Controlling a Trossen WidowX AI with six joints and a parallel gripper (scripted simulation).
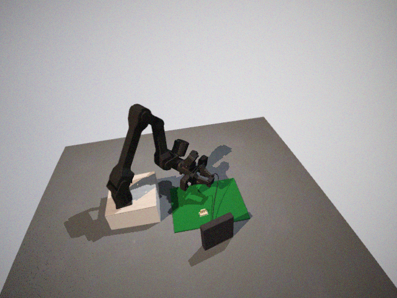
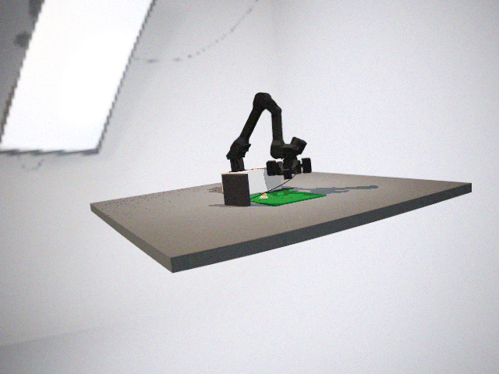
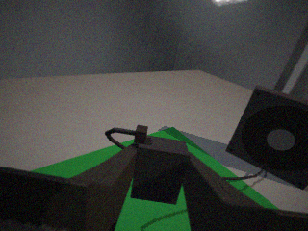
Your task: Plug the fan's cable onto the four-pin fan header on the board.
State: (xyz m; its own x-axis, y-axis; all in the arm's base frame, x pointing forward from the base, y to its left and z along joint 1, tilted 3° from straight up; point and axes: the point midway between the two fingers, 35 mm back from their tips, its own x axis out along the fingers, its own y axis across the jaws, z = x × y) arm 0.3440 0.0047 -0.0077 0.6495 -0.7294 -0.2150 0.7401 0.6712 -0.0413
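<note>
My gripper tip is 10 mm to the right of the black plug and 10 mm above it. Round my gripper tip: dark fan (200 mm to the right, 60 mm behind, 40 mm below); green board (110 mm below, 30 mm behind, 20 mm to the right); four-pin fan header (100 mm below, 80 mm to the right, 70 mm behind).
</note>
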